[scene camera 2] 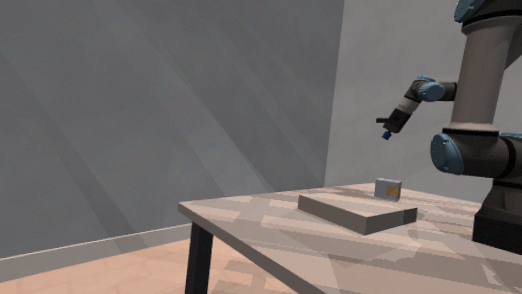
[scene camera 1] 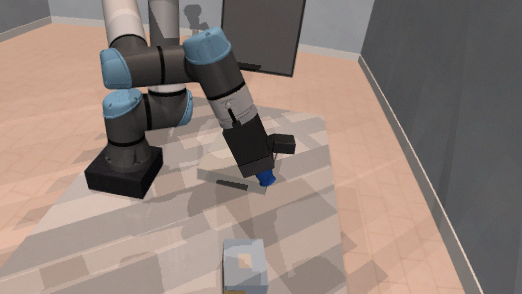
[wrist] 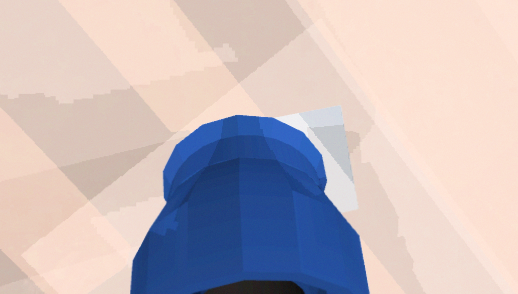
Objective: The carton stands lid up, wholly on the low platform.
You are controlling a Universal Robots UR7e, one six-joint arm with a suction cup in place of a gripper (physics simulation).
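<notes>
The light grey-blue carton stands on the table, apart from the low platform. In the scene views it has a small tan square on its top and an orange patch on one side; I cannot tell which face is the lid. In the wrist view part of the carton shows small behind the cup. The low grey platform lies flat on the table, partly hidden by my arm in scene camera 1. My blue suction cup is tilted, high above the table and away from the carton, holding nothing.
The table carries the black robot base on one side. A dark upright panel stands beyond the table's far edge. A dark grey wall rises past the floor strip at the right.
</notes>
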